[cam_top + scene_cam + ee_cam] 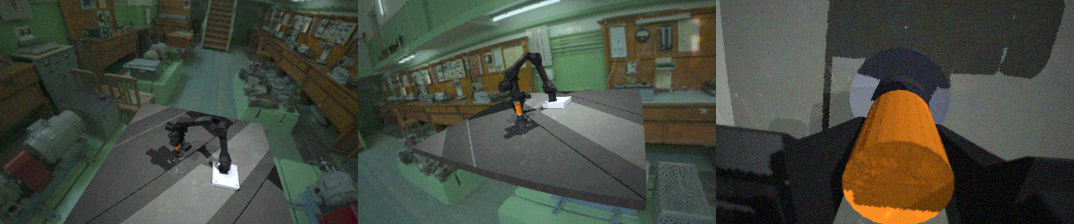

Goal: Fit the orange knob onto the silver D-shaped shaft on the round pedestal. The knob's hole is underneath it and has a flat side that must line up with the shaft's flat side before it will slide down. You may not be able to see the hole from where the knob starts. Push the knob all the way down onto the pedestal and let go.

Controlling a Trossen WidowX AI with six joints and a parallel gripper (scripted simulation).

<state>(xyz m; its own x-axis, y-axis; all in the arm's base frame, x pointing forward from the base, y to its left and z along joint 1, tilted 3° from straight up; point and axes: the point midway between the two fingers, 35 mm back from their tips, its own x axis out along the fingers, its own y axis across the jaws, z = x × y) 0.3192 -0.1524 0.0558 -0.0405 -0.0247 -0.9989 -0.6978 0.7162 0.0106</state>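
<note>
The silver shaft is 40 mm below my gripper tip. Round my gripper tip: orange knob (30 mm above).
</note>
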